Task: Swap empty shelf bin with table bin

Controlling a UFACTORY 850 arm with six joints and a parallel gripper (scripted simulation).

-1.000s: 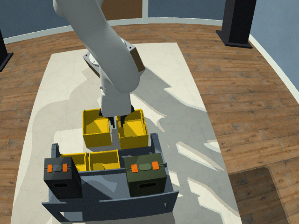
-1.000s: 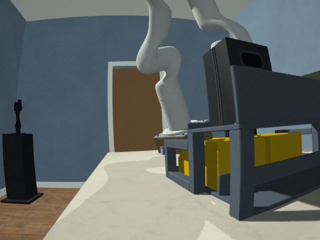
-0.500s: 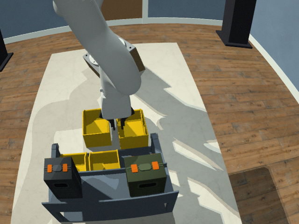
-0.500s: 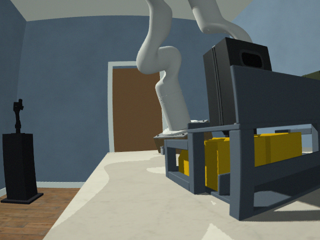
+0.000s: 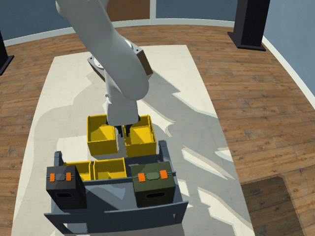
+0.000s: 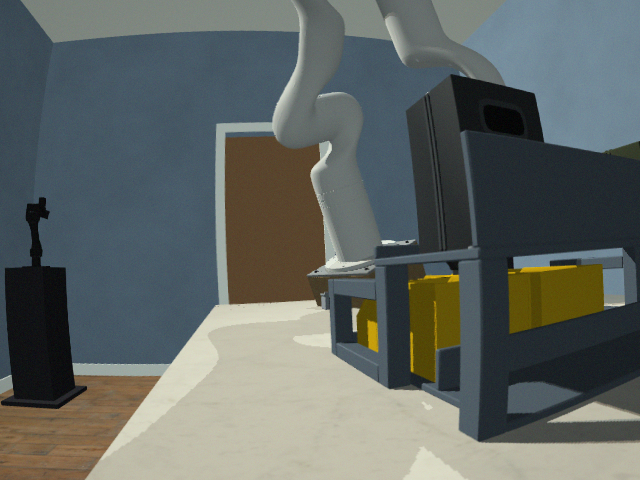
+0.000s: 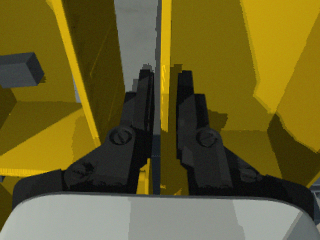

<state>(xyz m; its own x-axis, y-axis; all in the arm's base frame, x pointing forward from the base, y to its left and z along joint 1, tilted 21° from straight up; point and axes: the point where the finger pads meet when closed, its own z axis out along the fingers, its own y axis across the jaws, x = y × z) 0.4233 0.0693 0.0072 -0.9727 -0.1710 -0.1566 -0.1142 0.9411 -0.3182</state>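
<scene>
Now: hand 100 mm short of the shelf lip, 50 mm to the left of it and 50 mm above it. Also, from my hand: dark grey case (300 mm ahead, 150 mm to the right, 100 mm above); green case (280 mm ahead, 90 mm above, 80 mm to the left).
</scene>
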